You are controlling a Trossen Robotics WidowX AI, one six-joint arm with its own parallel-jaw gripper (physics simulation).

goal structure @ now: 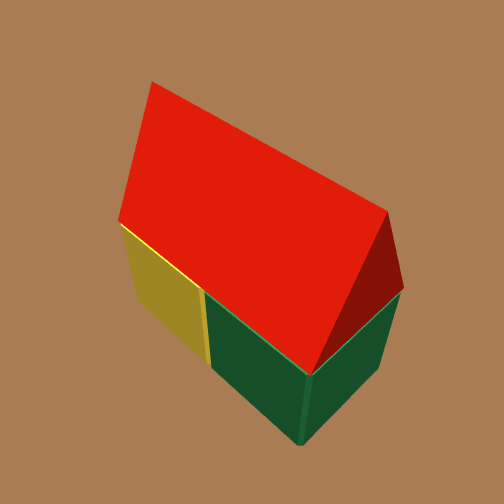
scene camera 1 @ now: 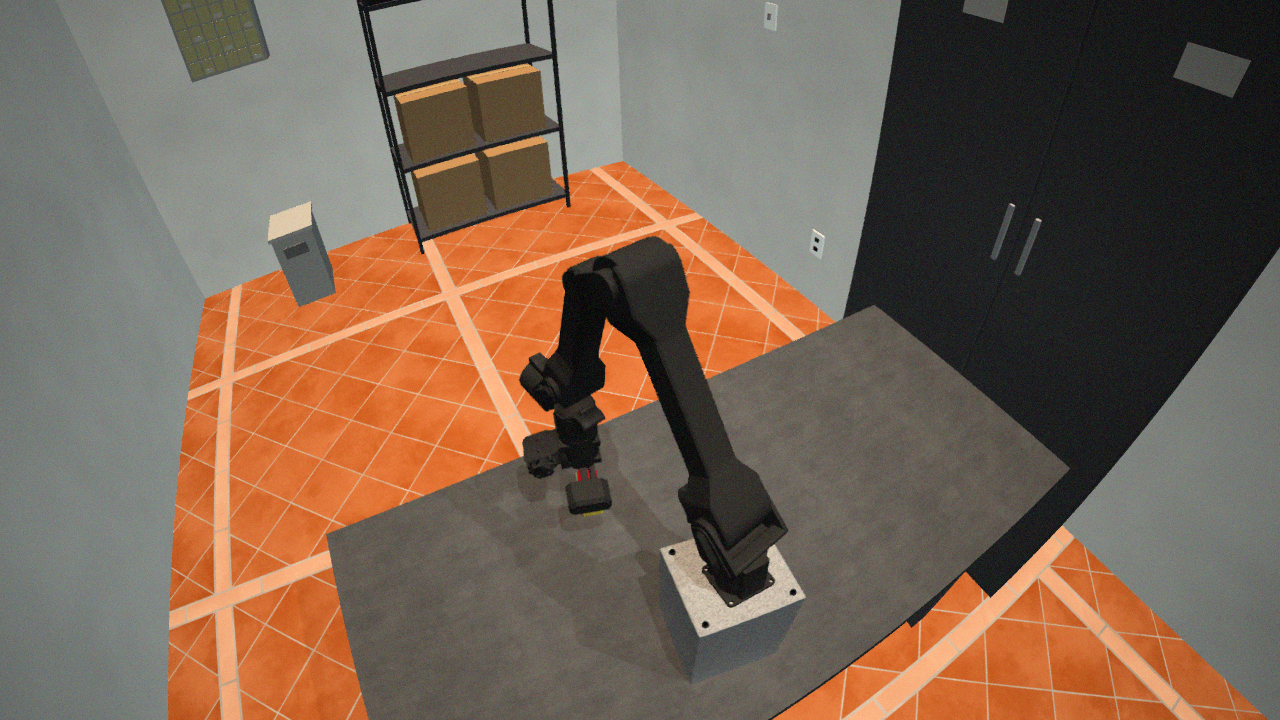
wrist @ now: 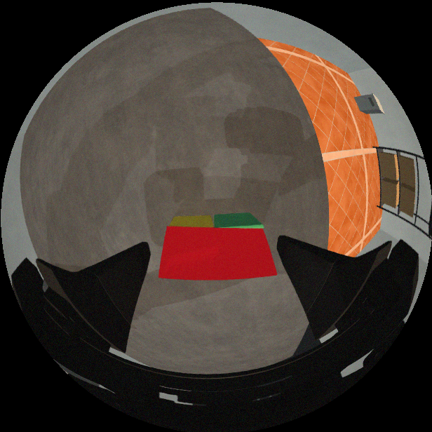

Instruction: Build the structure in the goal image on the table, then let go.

Path:
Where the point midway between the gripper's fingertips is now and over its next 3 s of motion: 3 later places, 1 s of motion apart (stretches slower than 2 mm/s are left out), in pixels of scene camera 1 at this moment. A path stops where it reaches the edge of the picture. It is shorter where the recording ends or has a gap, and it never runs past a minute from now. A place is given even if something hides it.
My gripper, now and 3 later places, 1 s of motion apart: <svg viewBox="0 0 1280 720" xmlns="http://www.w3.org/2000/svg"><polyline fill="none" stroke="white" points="584,486 584,488 583,486 616,436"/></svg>

